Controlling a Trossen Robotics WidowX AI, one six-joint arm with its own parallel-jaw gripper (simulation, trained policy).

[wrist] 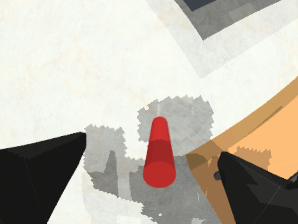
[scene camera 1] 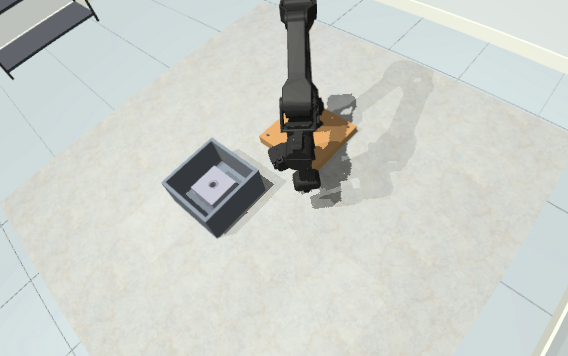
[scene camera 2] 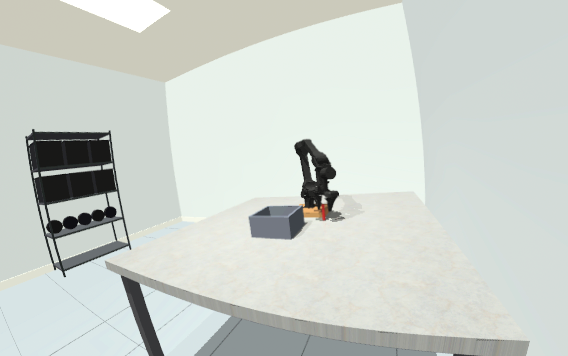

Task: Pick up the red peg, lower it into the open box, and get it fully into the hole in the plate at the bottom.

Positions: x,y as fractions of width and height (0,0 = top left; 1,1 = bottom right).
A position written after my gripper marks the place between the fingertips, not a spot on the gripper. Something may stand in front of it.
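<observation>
I can see my gripper (scene camera 1: 0.54,0.50), and the same gripper (wrist: 0.52,0.68) is visible from the wrist. There is a red peg (wrist: 0.54,0.77), which scene camera 1 does not show, as it is hidden there by my gripper. As for a grey box (scene camera 1: 0.31,0.52), I find it again as the box (scene camera 2: 0.46,0.63).
</observation>
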